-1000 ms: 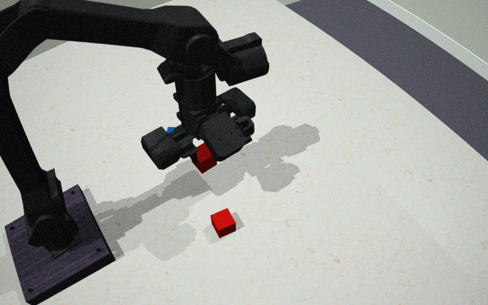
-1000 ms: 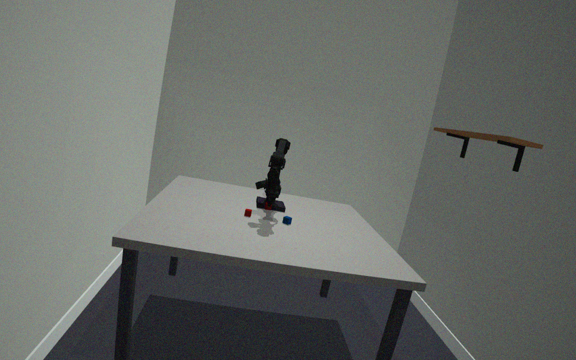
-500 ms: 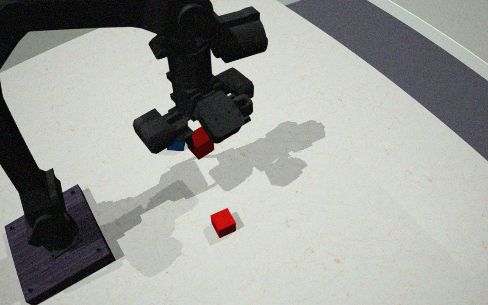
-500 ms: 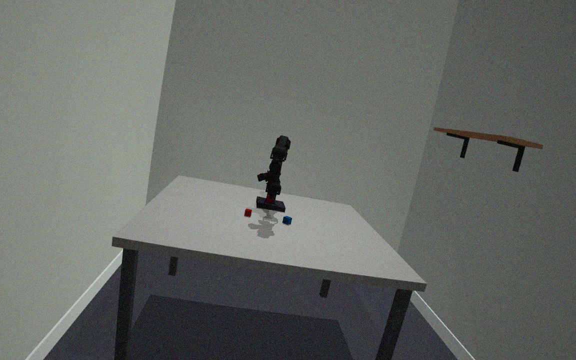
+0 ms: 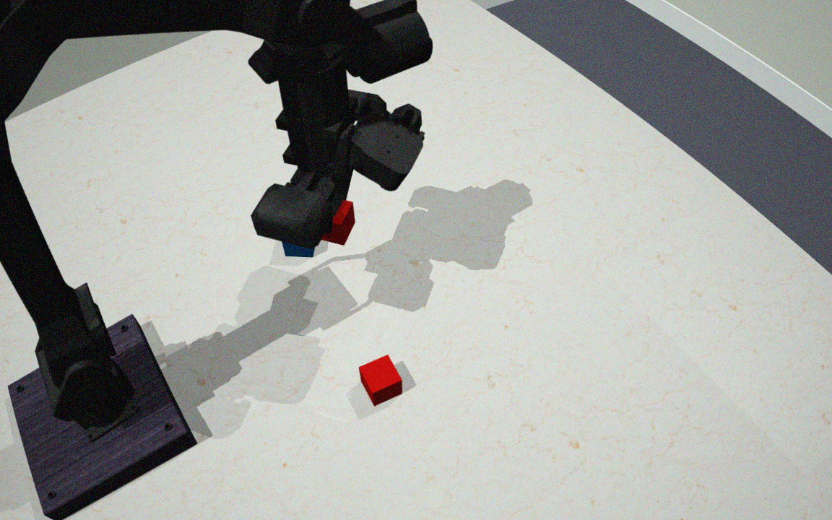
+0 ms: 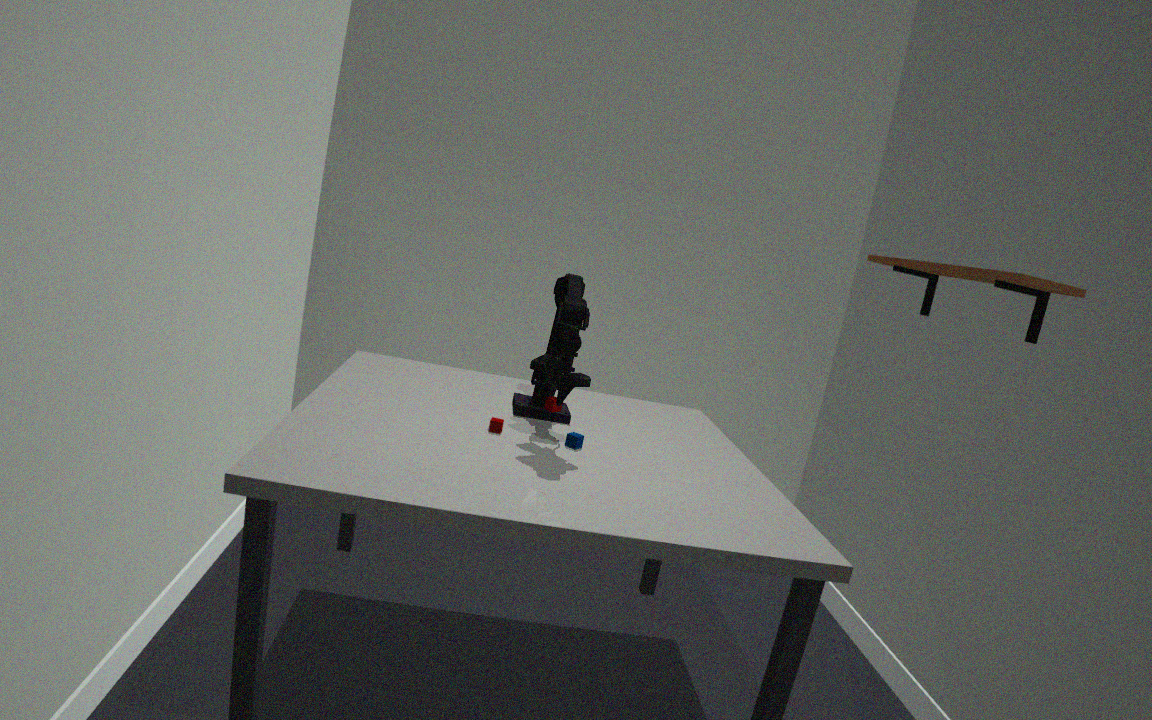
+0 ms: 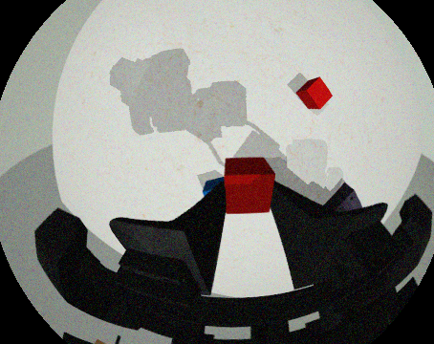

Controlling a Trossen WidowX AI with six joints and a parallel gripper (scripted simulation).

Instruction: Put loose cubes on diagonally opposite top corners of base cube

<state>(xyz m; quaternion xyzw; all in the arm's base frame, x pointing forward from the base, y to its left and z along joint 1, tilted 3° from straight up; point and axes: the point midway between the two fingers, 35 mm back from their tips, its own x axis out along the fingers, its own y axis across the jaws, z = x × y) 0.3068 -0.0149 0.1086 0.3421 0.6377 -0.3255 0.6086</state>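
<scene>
My gripper tip is 100 mm above the blue base cube, 80 mm to the right of it and 10 mm past it.
</scene>
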